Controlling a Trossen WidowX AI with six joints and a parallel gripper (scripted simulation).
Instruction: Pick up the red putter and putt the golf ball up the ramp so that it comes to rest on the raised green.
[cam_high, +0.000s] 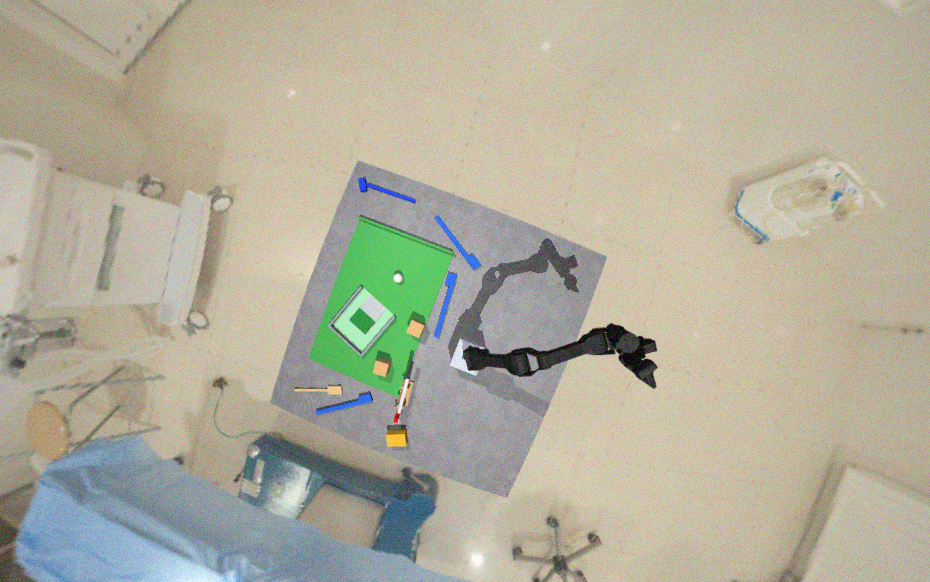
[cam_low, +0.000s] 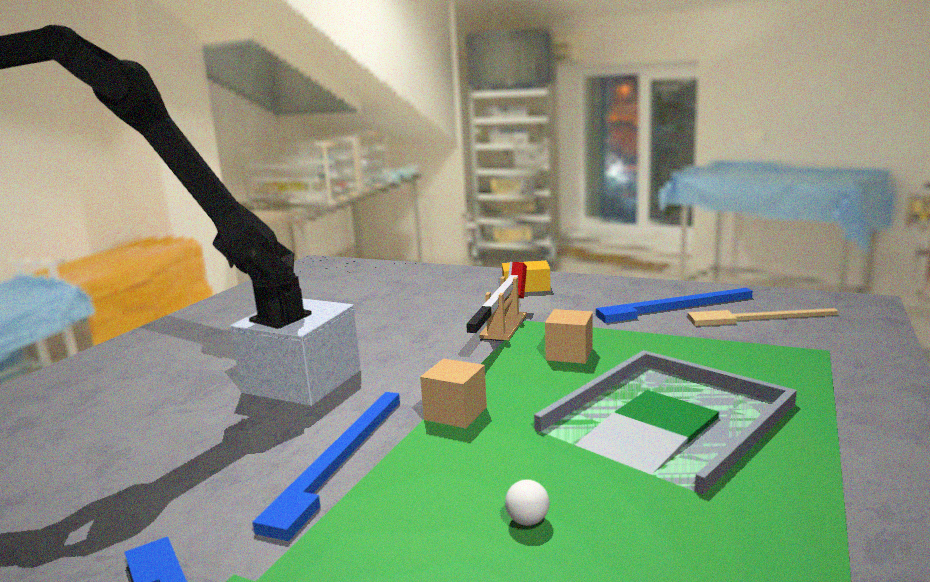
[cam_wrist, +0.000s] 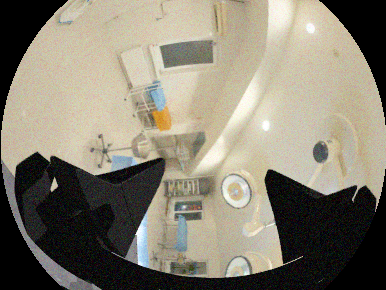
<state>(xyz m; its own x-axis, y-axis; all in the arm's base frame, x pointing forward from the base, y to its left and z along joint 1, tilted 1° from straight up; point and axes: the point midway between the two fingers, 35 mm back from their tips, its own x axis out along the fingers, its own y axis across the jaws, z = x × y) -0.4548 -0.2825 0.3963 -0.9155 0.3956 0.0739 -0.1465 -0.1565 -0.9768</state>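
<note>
The red putter lies 640 mm ahead of my gripper tip, 600 mm to the left of it and 450 mm below it. The rest, counted from my gripper tip: yellow block: 830 mm to the left, 560 mm ahead, 480 mm below; then white golf ball: 940 mm ahead, 480 mm below, 170 mm to the left; then wooden stand: 640 mm ahead, 610 mm to the left, 470 mm below.
</note>
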